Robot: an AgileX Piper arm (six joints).
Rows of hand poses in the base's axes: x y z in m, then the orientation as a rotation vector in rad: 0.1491, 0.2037, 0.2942, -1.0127, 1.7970, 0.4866; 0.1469, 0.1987, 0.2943, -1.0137, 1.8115, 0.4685; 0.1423, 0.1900, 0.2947, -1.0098, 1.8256, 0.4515; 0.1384, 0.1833, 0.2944, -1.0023, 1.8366, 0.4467; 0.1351, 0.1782, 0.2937, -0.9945, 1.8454, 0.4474; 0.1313, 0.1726, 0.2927, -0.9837, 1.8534, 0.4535; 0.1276, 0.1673, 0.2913, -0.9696, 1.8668, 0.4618; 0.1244, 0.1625, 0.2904, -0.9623, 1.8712, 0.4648; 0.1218, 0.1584, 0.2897, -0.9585, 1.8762, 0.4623; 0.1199, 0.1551, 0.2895, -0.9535, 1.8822, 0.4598; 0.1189, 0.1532, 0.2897, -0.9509, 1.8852, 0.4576; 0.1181, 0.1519, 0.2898, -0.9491, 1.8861, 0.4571
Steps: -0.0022, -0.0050, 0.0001, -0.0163, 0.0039, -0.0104; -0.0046, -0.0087, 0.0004, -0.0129, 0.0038, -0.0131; -0.0039, -0.0067, -0.0003, -0.0030, 0.0064, -0.0096; -0.0033, -0.0051, -0.0007, 0.0010, 0.0070, -0.0070; -0.0038, -0.0056, -0.0010, 0.0059, 0.0085, -0.0066; -0.0037, -0.0053, -0.0014, 0.0067, 0.0138, -0.0090; -0.0032, -0.0048, -0.0009, 0.0037, 0.0044, -0.0047; -0.0026, -0.0041, -0.0007, -0.0014, 0.0028, -0.0047; -0.0019, -0.0033, -0.0002, -0.0012, 0.0036, -0.0057; -0.0010, -0.0019, 0.0002, -0.0011, 0.0014, -0.0033; -0.0008, -0.0013, 0.0001, 0.0003, 0.0004, -0.0016
